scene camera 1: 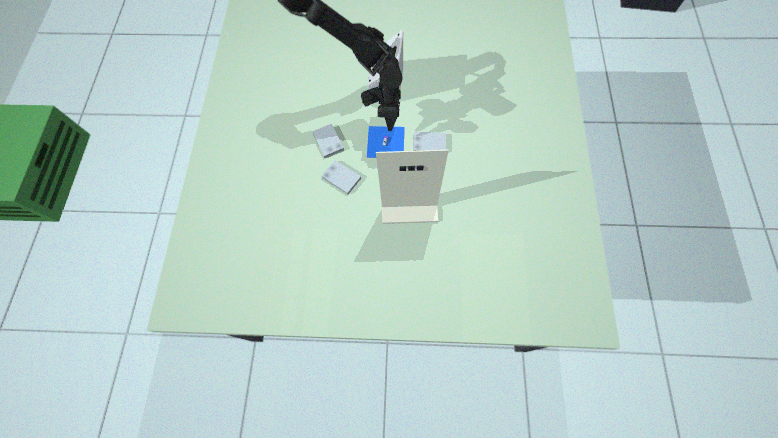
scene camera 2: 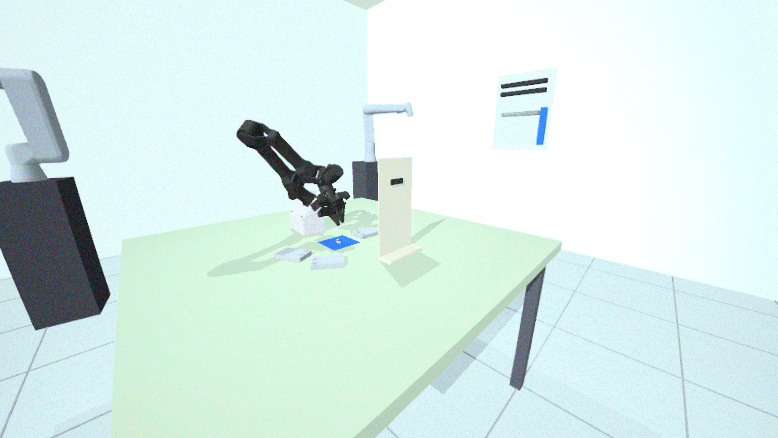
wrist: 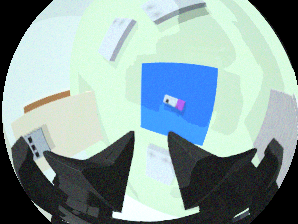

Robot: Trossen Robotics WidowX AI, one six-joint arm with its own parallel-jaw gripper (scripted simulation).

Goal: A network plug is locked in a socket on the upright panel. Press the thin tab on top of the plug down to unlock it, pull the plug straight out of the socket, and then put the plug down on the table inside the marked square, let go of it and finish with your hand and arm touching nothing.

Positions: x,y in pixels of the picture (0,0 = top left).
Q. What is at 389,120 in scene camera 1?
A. My gripper.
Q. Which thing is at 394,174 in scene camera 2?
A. An upright cream panel.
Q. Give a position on an upright cream panel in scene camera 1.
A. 410,182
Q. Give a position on an upright cream panel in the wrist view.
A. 67,126
